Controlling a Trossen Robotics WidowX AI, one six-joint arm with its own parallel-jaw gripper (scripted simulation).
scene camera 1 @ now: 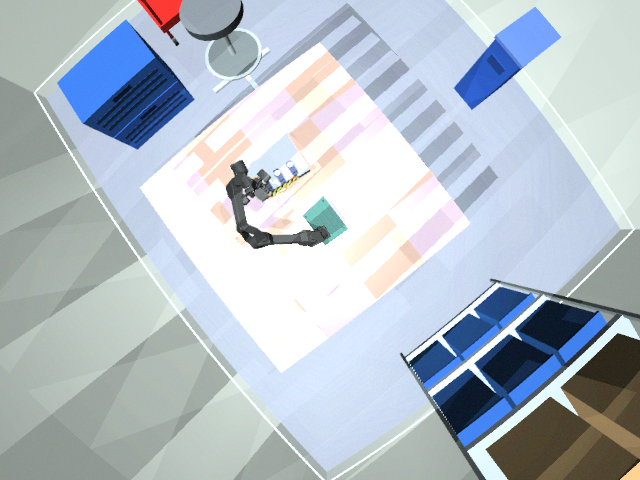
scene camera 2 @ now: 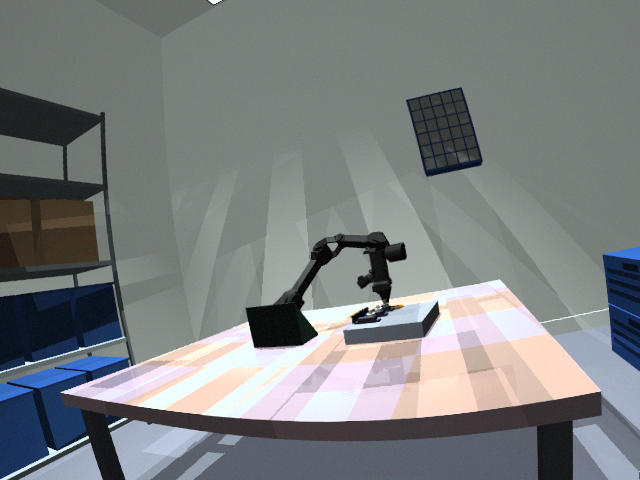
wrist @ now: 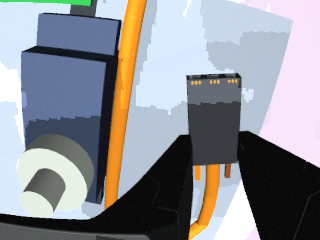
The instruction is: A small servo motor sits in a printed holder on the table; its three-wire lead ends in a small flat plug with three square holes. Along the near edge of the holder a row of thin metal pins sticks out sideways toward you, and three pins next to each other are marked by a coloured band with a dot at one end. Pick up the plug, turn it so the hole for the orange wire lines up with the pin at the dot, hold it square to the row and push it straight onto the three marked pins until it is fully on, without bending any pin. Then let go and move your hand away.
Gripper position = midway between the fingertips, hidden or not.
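Note:
Scene camera 2 shows a grey holder (scene camera 2: 412, 321) and my gripper (scene camera 2: 386, 307). In scene camera 1: the holder again (scene camera 1: 274, 154). The wrist view shows a dark blue servo motor (wrist: 70, 93) and, again, my gripper (wrist: 213, 143).

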